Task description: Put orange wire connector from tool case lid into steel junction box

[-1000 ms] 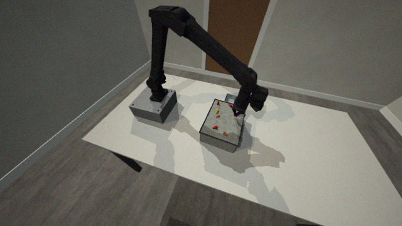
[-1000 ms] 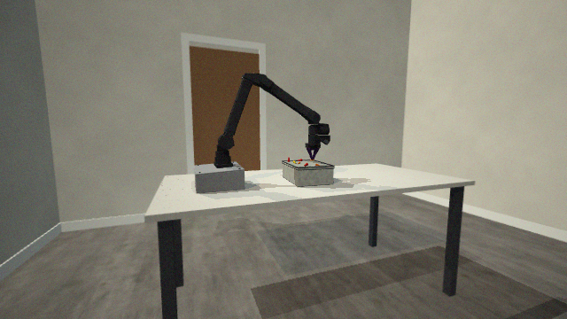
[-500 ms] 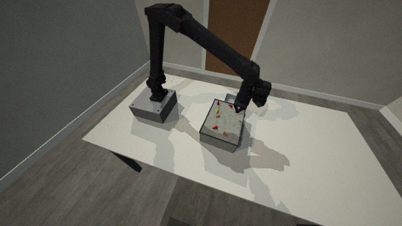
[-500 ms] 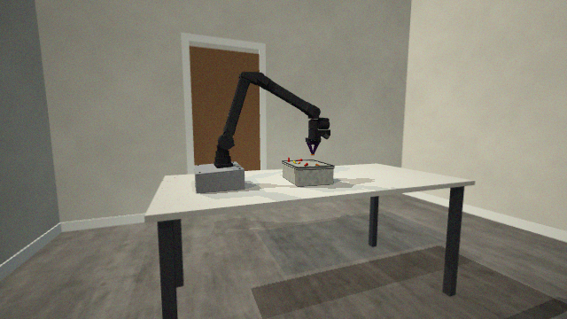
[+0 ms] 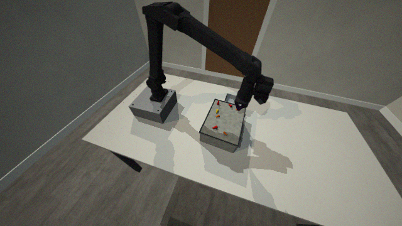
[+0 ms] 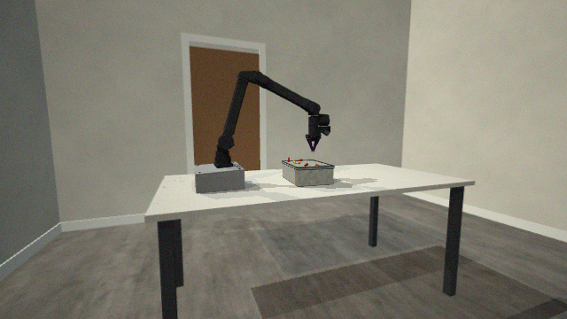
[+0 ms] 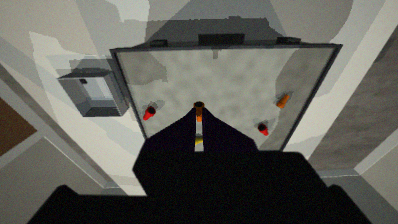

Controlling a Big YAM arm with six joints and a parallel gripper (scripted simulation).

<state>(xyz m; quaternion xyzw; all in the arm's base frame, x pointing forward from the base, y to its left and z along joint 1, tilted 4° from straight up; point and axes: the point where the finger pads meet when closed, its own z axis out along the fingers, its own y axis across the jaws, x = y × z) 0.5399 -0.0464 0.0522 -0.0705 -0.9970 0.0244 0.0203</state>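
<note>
Right now the yellow wire connector is 12 cm behind my hand, 2 cm to the left of it and 8 cm below it. Round my hand: tool case: 6 cm behind, 3 cm to the right, 11 cm below.
</note>
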